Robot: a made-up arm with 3 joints. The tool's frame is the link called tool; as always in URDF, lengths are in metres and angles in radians. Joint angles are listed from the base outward. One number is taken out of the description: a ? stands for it. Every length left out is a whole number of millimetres.
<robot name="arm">
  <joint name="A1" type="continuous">
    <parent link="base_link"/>
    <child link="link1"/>
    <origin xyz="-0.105 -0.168 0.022" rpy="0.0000 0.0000 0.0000"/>
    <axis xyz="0 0 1"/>
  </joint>
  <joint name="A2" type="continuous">
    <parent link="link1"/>
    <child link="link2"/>
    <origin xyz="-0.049 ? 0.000" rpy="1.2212 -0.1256 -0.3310"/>
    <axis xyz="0 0 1"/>
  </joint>
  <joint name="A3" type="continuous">
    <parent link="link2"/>
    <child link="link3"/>
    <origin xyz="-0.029 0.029 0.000" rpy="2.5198 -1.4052 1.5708"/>
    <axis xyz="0 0 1"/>
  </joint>
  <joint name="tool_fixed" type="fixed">
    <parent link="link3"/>
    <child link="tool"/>
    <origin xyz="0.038 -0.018 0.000" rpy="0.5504 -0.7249 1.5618"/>
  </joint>
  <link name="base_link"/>
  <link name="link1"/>
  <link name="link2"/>
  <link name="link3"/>
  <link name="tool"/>
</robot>
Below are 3 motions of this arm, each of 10 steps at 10 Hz.
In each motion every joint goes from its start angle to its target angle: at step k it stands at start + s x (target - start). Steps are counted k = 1, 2, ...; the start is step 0. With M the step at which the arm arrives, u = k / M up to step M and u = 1 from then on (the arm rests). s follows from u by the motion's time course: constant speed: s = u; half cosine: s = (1 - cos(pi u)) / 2; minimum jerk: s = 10 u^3 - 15 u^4 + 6 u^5.
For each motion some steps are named. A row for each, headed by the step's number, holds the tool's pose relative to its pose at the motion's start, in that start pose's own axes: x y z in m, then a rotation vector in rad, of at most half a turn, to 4 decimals.
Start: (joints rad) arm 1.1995 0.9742 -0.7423
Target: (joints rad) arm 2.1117 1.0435 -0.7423
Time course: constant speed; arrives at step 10
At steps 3, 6, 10:
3: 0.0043 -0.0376 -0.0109 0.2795 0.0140 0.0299
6: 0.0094 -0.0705 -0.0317 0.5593 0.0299 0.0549
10: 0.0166 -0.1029 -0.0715 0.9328 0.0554 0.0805

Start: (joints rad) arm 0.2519 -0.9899 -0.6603
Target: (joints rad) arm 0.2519 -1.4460 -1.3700
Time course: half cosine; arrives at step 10
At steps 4, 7, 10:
4: 0.0039 0.0119 0.0085 -0.2392 0.0387 -0.1256
7: 0.0115 0.0295 0.0145 -0.5726 0.0641 -0.2417
10: 0.0154 0.0378 0.0149 -0.7319 0.0648 -0.2765

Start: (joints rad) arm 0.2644 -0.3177 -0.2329
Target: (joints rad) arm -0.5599 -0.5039 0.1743
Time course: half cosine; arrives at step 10
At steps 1, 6, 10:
1: 0.0008 0.0020 0.0003 0.0056 0.0108 -0.0147
6: 0.0306 0.0436 0.0052 0.2173 0.2368 -0.4068
10: 0.0523 0.0573 0.0048 0.3795 0.3064 -0.6301

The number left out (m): 0.058
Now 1 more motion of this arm.
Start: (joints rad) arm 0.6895 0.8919 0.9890
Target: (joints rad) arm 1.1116 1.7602 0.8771
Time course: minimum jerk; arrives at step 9
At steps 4, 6, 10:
4: -0.0205 -0.0058 -0.0003 -0.1706 -0.1822 0.3439
6: -0.0377 -0.0179 -0.0032 -0.3162 -0.4247 0.6616
10: -0.0446 -0.0264 -0.0056 -0.3835 -0.5778 0.8182

